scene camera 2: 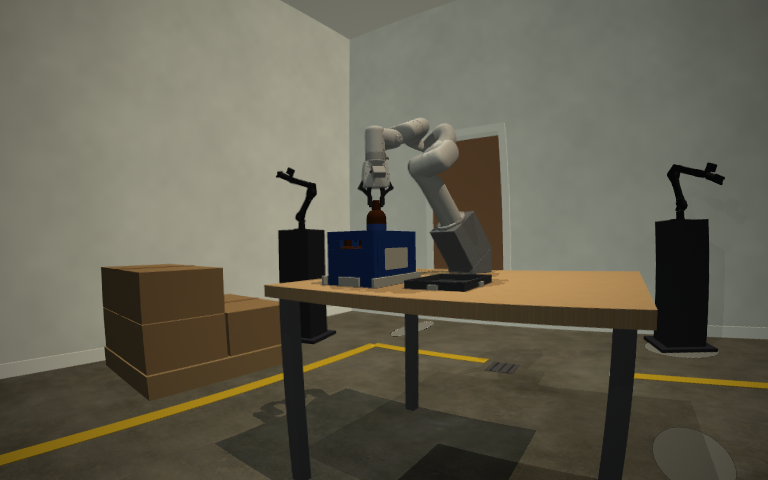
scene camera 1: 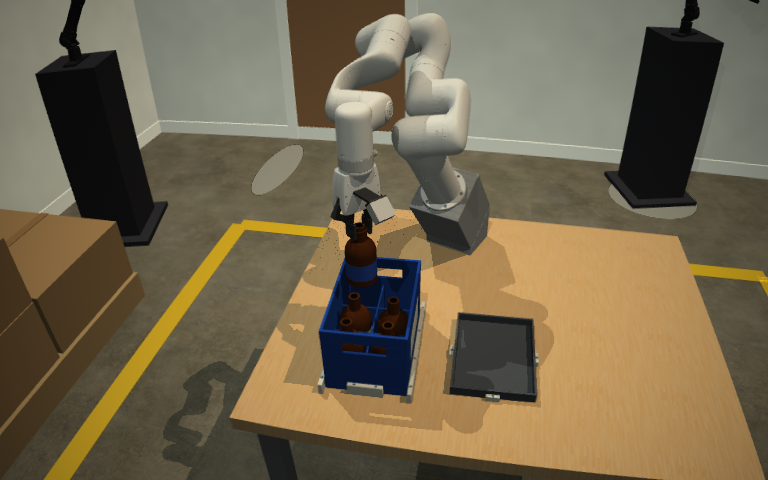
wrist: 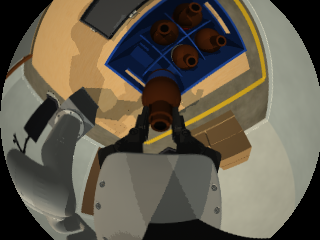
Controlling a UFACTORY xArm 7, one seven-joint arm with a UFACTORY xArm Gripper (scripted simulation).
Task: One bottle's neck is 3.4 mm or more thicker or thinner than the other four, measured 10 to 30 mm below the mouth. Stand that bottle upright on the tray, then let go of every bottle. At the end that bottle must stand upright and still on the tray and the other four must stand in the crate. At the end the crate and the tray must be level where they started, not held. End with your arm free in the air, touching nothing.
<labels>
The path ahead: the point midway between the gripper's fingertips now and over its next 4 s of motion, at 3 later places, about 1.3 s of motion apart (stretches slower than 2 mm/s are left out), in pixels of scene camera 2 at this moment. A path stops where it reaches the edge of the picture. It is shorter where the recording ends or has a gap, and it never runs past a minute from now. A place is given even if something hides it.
The gripper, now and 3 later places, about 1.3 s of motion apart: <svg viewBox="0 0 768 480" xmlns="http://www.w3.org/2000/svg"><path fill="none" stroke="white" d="M376 207L376 199L376 194L379 193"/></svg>
</labels>
